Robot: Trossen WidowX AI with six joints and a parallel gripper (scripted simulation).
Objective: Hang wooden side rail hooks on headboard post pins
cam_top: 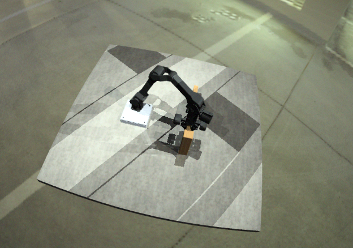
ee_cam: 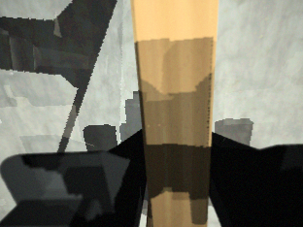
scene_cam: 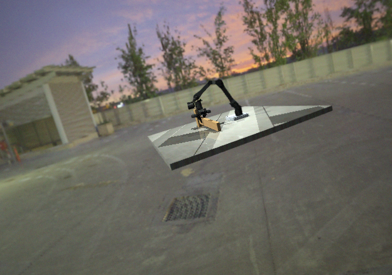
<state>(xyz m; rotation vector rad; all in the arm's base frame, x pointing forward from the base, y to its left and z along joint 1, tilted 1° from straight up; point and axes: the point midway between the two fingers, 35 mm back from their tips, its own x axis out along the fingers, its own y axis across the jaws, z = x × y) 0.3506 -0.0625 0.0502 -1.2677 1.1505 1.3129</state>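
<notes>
Now: gripper tip 110 mm to the left of the wooden headboard post, 40 mm below it and 10 mm short of it.
</notes>
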